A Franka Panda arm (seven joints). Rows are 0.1 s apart.
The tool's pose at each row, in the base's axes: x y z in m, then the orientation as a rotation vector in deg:
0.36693 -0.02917 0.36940 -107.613 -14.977 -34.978
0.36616 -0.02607 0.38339 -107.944 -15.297 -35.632
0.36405 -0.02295 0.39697 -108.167 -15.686 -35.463
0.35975 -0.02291 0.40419 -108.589 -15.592 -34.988
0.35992 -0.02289 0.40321 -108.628 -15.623 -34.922
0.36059 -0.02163 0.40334 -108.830 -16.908 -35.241
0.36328 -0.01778 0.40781 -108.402 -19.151 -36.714
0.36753 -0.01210 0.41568 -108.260 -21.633 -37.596
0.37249 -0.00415 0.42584 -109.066 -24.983 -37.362
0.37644 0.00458 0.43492 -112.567 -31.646 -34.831
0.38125 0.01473 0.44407 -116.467 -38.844 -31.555
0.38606 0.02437 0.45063 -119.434 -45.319 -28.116
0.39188 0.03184 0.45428 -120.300 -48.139 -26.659
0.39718 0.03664 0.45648 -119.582 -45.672 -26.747
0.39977 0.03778 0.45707 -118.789 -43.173 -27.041
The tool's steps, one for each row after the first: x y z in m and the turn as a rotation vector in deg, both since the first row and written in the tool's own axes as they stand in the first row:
0.00639 -0.01279 -0.00125 -0.427 0.178 -0.574
0.01144 -0.02586 -0.00275 -0.537 -0.176 -0.769
0.01161 -0.03363 -0.00595 -0.829 -0.557 -0.490
0.01124 -0.03277 -0.00561 -0.844 -0.625 -0.481
0.01174 -0.03306 -0.00430 -0.929 -1.075 -1.538
0.01596 -0.03691 -0.00123 -0.596 -1.056 -3.802
0.02309 -0.04349 0.00302 -0.382 -1.611 -5.952
0.03179 -0.05246 0.00893 -0.706 -3.547 -8.187
0.03898 -0.06133 0.01555 -2.784 -9.183 -11.688
0.04679 -0.07040 0.02371 -5.306 -15.539 -15.229
0.05329 -0.07720 0.03212 -7.227 -21.344 -18.187
0.05933 -0.08036 0.03963 -7.748 -23.728 -19.490
0.06446 -0.08157 0.04495 -7.083 -22.410 -17.803
0.06683 -0.08131 0.04657 -6.418 -20.922 -16.184

